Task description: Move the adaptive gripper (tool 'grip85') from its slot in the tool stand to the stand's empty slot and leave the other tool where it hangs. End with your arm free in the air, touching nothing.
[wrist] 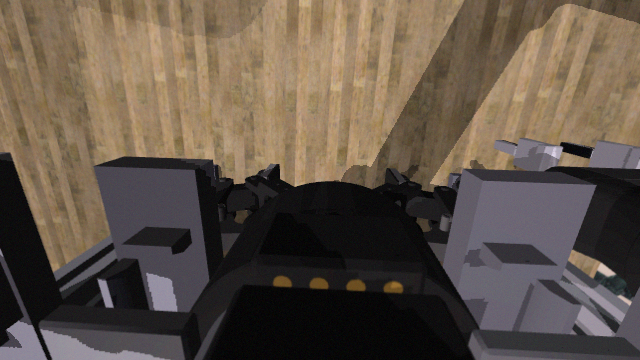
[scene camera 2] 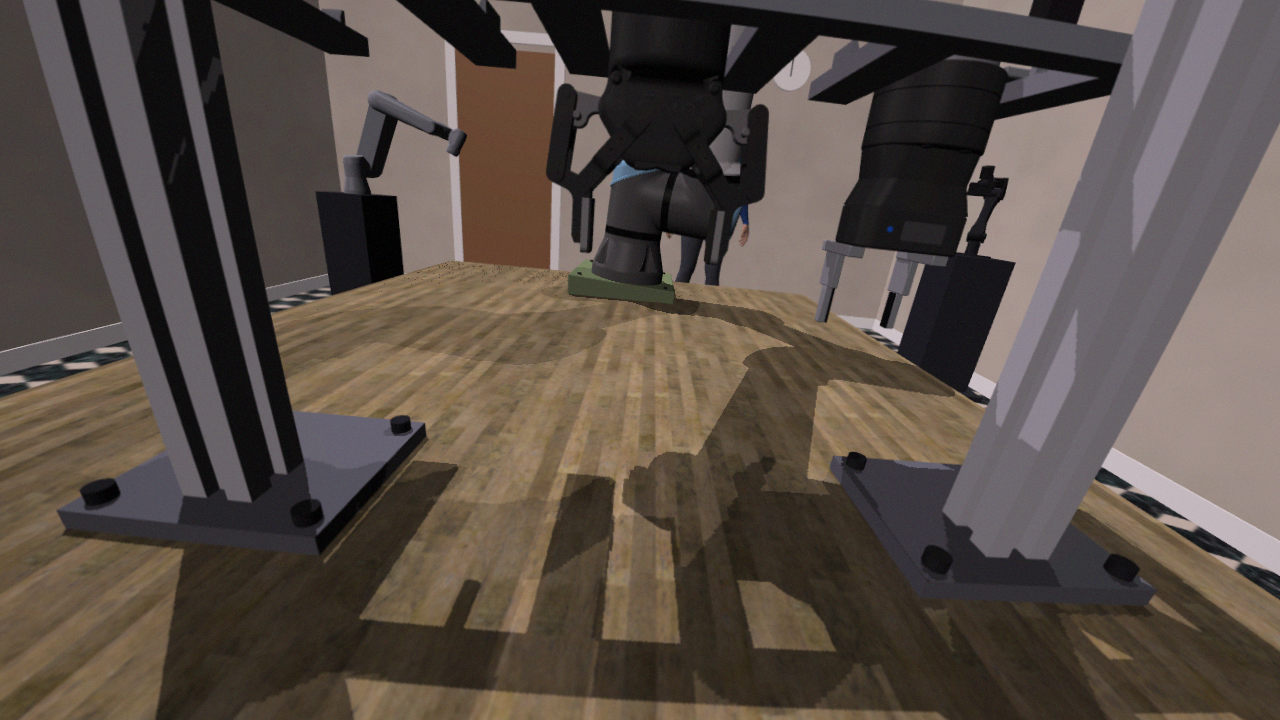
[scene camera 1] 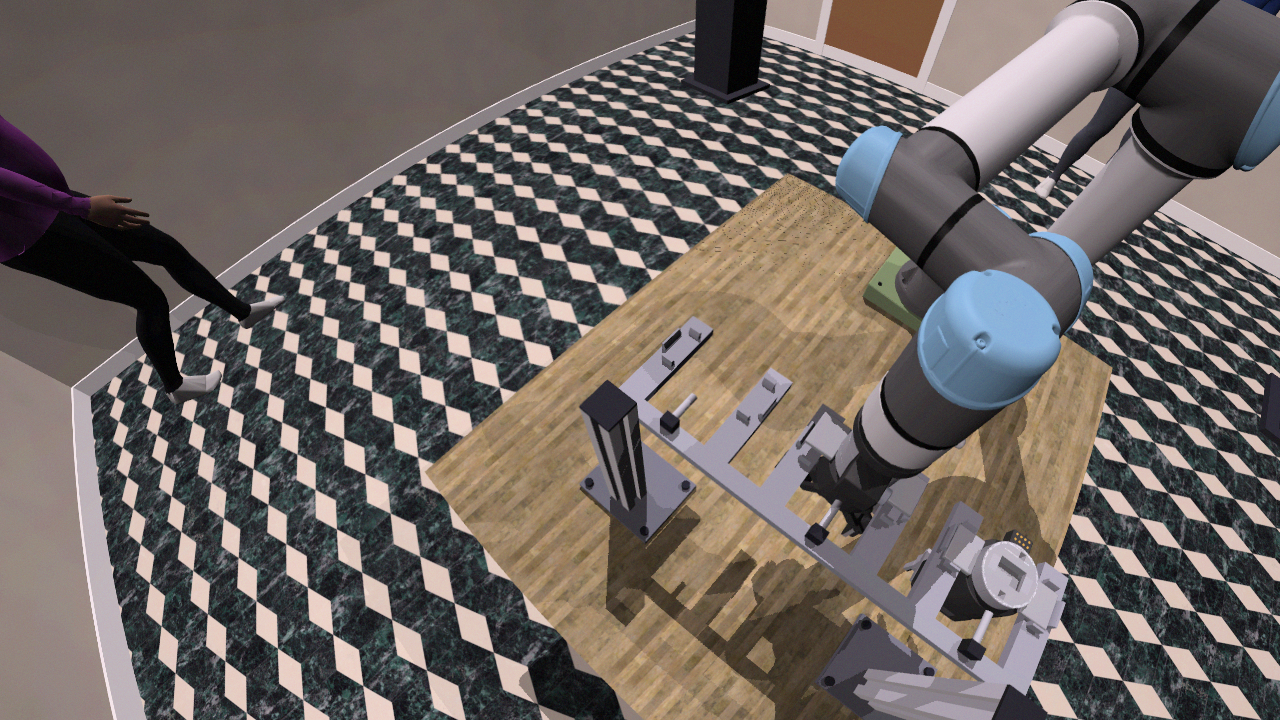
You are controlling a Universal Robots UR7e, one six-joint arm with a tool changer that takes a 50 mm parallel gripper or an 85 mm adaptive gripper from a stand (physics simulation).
Note:
I see a parallel gripper (scene camera 2: pixel 925 133), an adaptive gripper (scene camera 2: pixel 662 107) and a tool stand (scene camera 2: pixel 1183 133).
The parallel gripper shows as well in scene camera 1 (scene camera 1: pixel 999 576). The adaptive gripper shows as well in the wrist view (wrist: pixel 335 235) and in scene camera 1 (scene camera 1: pixel 827 437). The tool stand shows as well in the wrist view (wrist: pixel 165 245) and in scene camera 1 (scene camera 1: pixel 638 487).

